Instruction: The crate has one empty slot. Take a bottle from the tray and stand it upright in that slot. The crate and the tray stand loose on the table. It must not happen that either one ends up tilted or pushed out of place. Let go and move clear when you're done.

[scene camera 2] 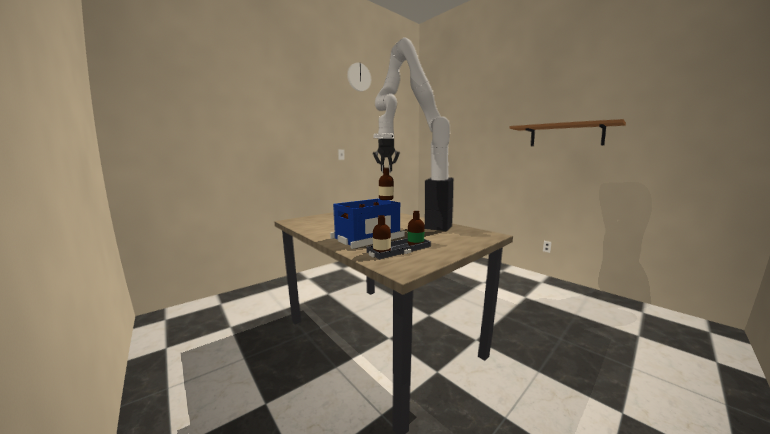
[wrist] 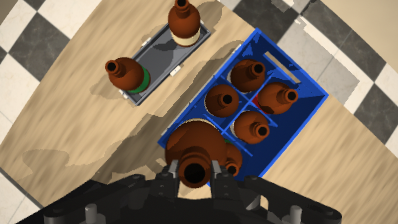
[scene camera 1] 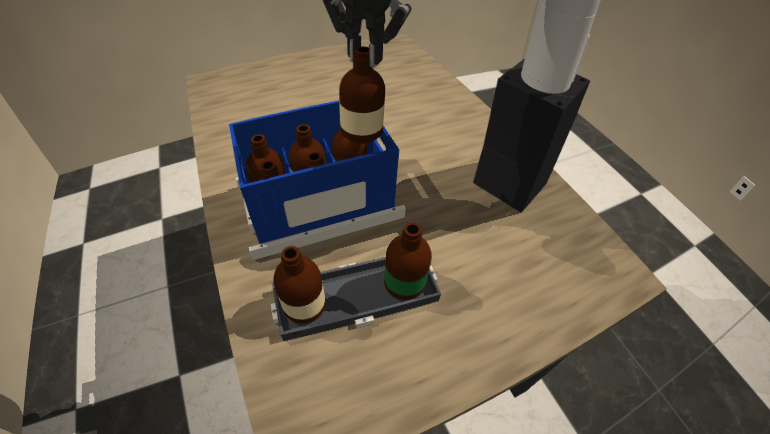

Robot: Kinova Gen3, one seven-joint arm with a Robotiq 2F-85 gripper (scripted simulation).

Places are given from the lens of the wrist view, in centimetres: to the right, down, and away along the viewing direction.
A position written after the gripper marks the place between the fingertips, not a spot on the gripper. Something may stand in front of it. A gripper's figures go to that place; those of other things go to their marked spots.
gripper (wrist: 195, 170): 0, 6, 17
blue crate (wrist: 284, 128): 18, 3, 36
